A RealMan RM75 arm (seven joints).
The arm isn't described. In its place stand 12 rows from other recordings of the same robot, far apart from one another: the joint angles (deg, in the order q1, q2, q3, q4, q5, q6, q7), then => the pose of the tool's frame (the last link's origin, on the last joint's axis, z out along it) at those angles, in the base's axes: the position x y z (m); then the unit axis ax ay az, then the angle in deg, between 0 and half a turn.
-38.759 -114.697 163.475 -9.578 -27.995 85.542 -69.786 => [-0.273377 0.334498 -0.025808 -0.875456 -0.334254 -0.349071 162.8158]
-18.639 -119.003 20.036 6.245 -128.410 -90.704 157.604 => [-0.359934 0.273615 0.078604 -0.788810 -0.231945 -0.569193 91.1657]
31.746 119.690 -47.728 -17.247 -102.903 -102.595 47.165 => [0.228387 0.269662 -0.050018 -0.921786 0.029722 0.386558 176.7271]
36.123 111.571 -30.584 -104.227 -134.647 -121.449 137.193 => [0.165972 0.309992 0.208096 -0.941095 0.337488 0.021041 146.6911]
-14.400 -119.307 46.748 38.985 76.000 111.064 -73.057 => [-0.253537 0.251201 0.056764 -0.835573 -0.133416 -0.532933 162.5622]
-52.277 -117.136 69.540 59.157 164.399 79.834 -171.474 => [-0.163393 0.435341 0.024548 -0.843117 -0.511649 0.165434 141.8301]
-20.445 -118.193 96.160 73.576 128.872 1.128 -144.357 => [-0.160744 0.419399 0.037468 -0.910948 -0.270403 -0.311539 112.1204]
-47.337 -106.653 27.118 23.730 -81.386 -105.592 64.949 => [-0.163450 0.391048 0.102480 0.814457 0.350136 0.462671 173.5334]
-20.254 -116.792 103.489 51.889 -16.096 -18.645 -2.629 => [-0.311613 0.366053 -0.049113 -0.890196 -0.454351 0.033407 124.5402]
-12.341 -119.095 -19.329 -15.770 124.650 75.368 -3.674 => [-0.323134 0.229930 -0.073729 -0.906446 -0.236944 -0.349589 119.3809]
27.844 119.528 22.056 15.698 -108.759 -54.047 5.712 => [0.310531 0.328893 -0.077730 -0.890164 0.349891 0.291864 116.5433]
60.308 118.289 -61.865 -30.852 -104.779 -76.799 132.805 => [0.065512 0.411027 -0.054625 0.890321 -0.414634 -0.188167 174.1497]
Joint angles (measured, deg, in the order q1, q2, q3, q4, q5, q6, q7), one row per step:
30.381, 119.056, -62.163, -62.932, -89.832, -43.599, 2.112
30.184, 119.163, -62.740, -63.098, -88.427, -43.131, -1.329
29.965, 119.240, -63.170, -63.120, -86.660, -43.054, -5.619
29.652, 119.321, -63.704, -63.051, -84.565, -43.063, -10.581
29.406, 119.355, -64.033, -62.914, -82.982, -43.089, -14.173
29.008, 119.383, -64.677, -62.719, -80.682, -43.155, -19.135
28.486, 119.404, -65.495, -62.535, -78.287, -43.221, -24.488
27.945, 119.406, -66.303, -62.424, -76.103, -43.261, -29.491
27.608, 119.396, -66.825, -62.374, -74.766, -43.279, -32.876
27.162, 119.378, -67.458, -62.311, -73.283, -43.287, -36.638
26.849, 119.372, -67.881, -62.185, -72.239, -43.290, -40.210
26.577, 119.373, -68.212, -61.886, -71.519, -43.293, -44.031
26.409, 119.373, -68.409, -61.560, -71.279, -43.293, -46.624
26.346, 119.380, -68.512, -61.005, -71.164, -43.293, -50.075
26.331, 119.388, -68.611, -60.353, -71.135, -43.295, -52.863
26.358, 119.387, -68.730, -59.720, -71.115, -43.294, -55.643
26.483, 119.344, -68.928, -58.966, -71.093, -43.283, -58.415
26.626, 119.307, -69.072, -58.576, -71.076, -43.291, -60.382
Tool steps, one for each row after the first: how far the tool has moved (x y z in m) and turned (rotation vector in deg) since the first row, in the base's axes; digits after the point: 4 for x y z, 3 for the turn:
-0.0022, -0.0004, -0.0004, 1.306, -1.702, 1.573
-0.0041, -0.0014, -0.0007, 2.727, -3.685, 3.550
-0.0056, -0.0027, -0.0015, 4.296, -5.919, 5.735
-0.0061, -0.0037, -0.0018, 5.478, -7.450, 7.179
-0.0068, -0.0054, -0.0028, 7.039, -9.532, 9.186
-0.0070, -0.0076, -0.0044, 8.712, -11.909, 11.264
-0.0070, -0.0097, -0.0057, 10.351, -14.220, 13.136
-0.0070, -0.0110, -0.0064, 11.506, -15.923, 14.393
-0.0065, -0.0127, -0.0075, 12.766, -17.844, 15.703
-0.0058, -0.0139, -0.0084, 13.983, -19.948, 16.887
-0.0040, -0.0149, -0.0099, 15.162, -22.523, 18.035
-0.0020, -0.0155, -0.0115, 15.821, -24.489, 18.752
0.0006, -0.0158, -0.0136, 16.681, -27.231, 19.705
0.0033, -0.0160, -0.0161, 17.187, -29.477, 20.409
0.0057, -0.0160, -0.0187, 17.686, -31.733, 21.194
0.0078, -0.0159, -0.0217, 18.067, -34.005, 22.063
0.0082, -0.0156, -0.0233, 18.458, -35.626, 22.854

